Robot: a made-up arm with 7 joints. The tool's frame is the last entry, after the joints. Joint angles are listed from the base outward. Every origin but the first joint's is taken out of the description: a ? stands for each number. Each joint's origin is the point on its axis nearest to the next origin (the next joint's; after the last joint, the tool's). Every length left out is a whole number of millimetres.
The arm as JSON. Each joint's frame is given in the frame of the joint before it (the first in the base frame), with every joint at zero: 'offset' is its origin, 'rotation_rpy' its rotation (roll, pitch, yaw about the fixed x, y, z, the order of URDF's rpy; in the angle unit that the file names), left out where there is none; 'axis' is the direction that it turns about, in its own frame. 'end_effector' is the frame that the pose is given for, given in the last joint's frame.
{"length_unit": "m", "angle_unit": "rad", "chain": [
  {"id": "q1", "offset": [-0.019, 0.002, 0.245], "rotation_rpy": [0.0, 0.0, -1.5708], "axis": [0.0, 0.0, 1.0]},
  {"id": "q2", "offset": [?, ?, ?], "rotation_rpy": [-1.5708, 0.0, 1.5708], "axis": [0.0, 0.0, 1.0]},
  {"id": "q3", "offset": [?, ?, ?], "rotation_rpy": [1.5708, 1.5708, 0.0], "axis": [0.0, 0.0, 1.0]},
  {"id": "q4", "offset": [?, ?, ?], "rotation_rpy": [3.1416, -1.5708, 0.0], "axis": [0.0, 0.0, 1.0]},
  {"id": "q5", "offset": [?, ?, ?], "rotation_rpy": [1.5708, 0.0, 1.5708], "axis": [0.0, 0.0, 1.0]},
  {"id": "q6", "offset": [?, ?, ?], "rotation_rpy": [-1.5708, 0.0, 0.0], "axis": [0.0, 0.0, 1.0]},
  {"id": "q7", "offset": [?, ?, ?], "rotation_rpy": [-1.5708, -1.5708, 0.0], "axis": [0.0, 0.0, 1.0]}
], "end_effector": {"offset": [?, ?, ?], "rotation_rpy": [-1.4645, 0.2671, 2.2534]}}
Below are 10 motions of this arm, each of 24 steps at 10 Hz.
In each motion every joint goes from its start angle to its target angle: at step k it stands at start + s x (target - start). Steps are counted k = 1, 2, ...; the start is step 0. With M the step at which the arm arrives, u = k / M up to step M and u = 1 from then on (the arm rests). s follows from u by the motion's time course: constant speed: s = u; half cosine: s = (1 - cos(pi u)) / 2; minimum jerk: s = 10 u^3 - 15 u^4 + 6 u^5.
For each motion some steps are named. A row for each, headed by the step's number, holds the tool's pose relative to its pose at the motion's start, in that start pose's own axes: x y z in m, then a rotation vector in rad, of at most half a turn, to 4 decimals.
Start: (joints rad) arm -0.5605 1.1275 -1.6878 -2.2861 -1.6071 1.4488 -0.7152
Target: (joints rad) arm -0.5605 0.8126 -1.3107 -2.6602 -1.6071 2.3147 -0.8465
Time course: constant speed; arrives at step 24
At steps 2, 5, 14, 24:
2: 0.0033 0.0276 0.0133 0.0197 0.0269 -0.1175
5: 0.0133 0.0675 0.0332 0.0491 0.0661 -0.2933
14: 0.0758 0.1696 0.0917 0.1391 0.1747 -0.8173
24: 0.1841 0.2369 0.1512 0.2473 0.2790 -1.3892

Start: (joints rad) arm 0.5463 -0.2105 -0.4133 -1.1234 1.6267 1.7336 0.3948
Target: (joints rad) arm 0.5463 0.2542 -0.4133 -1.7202 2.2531 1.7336 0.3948
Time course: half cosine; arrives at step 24
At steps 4, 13, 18, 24:
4: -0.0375 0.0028 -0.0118 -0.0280 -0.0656 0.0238
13: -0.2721 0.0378 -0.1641 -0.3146 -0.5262 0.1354
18: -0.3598 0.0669 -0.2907 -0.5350 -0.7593 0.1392
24: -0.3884 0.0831 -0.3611 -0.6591 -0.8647 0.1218

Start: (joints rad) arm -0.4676 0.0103 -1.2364 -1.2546 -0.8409 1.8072 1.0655
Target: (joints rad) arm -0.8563 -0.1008 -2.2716 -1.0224 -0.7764 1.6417 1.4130
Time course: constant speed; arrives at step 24
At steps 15, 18, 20, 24:
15: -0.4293 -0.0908 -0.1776 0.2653 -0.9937 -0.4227
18: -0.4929 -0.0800 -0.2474 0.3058 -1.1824 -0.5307
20: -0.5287 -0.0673 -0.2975 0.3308 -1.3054 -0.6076
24: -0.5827 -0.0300 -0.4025 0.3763 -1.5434 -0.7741

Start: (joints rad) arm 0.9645 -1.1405 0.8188 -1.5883 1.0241 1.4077 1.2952
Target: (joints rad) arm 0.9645 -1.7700 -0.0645 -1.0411 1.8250 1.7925 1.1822
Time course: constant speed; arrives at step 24
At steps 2, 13, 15, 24:
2: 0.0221 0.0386 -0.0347 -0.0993 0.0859 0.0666
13: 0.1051 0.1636 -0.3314 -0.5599 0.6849 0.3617
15: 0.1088 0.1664 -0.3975 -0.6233 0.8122 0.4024
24: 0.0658 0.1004 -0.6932 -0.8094 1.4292 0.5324

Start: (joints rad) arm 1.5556 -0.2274 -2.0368 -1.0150 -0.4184 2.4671 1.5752
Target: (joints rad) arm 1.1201 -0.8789 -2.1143 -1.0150 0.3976 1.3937 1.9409
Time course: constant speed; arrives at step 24
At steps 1, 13, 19, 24:
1: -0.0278 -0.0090 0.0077 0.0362 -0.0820 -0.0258
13: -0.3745 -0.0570 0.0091 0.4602 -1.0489 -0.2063
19: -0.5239 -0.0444 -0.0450 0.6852 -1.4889 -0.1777
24: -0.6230 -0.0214 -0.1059 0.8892 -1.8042 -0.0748

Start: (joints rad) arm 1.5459 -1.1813 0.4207 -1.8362 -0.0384 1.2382 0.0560
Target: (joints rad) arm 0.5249 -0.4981 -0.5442 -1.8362 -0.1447 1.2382 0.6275
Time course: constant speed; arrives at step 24
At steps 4, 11, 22, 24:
4: -0.1214 -0.0412 -0.0477 0.0087 -0.3454 0.1754
11: -0.2512 -0.1349 -0.2166 0.0307 -1.0033 0.4327
22: -0.1516 -0.2504 -0.5483 0.0753 -2.1307 0.7246
24: -0.0951 -0.2597 -0.5934 0.0843 -2.3439 0.7653

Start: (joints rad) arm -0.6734 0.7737 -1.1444 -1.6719 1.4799 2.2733 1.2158
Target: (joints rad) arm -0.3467 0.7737 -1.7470 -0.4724 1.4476 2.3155 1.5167
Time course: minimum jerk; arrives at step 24
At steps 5, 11, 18, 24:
5: 0.0438 0.0085 -0.0154 -0.0015 0.0606 0.0548
11: 0.2494 0.0914 -0.1614 0.0135 0.4055 0.3478
18: 0.3543 0.2548 -0.4634 0.0940 0.8868 0.6921
24: 0.3456 0.2909 -0.5343 0.1202 0.9956 0.7575

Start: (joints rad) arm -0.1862 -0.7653 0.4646 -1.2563 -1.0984 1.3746 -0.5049
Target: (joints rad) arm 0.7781 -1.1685 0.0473 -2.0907 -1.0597 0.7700 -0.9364
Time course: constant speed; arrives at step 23
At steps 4, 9, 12, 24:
4: 0.0092 -0.0356 -0.0031 -0.0301 0.1600 0.0925
9: 0.0203 -0.0881 0.0045 -0.0759 0.3837 0.1974
12: 0.0277 -0.1215 0.0171 -0.1056 0.5320 0.2518
24: 0.0726 -0.2271 0.1172 -0.1908 1.1688 0.3679

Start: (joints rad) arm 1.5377 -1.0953 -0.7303 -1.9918 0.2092 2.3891 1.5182
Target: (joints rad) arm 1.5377 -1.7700 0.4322 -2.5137 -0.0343 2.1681 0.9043
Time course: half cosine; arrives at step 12
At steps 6, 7, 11, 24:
6: 0.1129 -0.0123 -0.2912 0.4414 0.8395 0.0104
7: 0.1165 0.0026 -0.3730 0.4975 1.0848 -0.0161
11: 0.0622 0.0401 -0.5727 0.5228 1.7545 -0.2060
24: 0.0575 0.0410 -0.5808 0.5193 1.7853 -0.2206

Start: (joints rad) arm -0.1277 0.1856 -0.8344 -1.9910 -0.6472 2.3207 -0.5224
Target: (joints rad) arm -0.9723 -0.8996 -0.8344 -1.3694 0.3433 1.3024 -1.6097
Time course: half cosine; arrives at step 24
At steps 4, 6, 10, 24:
4: 0.0118 -0.0014 -0.0648 -0.0760 -0.0543 0.0289
6: 0.0362 -0.0061 -0.1401 -0.1737 -0.1114 0.0501
10: 0.1612 -0.0304 -0.3274 -0.4646 -0.2317 0.0075
24: 0.7492 -0.0267 -0.4717 -0.6598 -0.2625 -0.9270

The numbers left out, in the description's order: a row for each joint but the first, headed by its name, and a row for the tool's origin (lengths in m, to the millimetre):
q2: -0.005 0.005 0.0
q3: -0.026 -0.249 0.0
q4: 0.001 0.086 0.0
q5: 0.377 0.076 0.0
q6: 0.005 0.018 0.0
q7: -0.126 0.008 0.0
tool: 0.01 0.023 0.0

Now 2 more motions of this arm.
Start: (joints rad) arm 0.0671 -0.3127 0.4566 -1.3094 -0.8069 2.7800 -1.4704
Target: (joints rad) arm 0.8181 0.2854 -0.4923 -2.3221 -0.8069 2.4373 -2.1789
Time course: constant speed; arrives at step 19
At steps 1, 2, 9, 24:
1: 0.0013 -0.0325 0.0327 -0.0814 0.0599 0.0171
2: 0.0017 -0.0621 0.0687 -0.1639 0.1225 0.0288
9: -0.0037 -0.1668 0.3813 -0.7477 0.6213 -0.0269
24: 0.0790 -0.0094 0.7902 -1.5254 1.4176 -0.3783

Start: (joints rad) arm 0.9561 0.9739 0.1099 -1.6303 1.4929 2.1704 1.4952
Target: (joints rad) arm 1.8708 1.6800 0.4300 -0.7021 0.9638 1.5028 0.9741
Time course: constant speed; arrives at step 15
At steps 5, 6, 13, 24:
5: -0.1214 -0.2209 -0.0591 0.3663 0.2755 -0.5349
6: -0.1569 -0.2551 -0.0700 0.4451 0.3167 -0.6337
13: -0.4470 -0.3828 -0.1177 1.0128 0.4731 -1.2396
24: -0.5290 -0.3855 -0.1189 1.1705 0.4764 -1.3854

